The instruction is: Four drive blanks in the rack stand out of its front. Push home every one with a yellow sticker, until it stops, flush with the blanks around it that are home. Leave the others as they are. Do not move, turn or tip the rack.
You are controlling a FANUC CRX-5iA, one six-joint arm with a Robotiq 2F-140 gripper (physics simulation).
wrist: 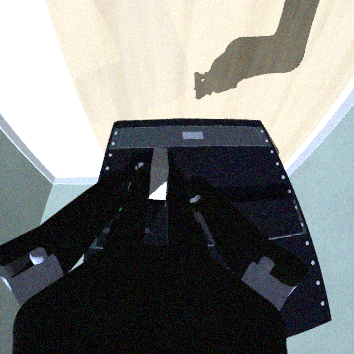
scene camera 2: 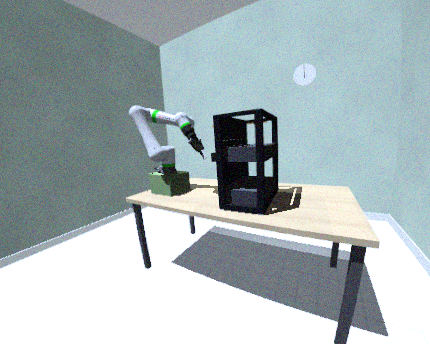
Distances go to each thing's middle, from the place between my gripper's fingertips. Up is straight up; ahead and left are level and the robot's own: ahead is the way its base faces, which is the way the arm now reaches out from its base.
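I see the black rack (scene camera 2: 235, 185), and it is 20 mm below my hand, 300 mm ahead of it and 100 mm to the left of it.
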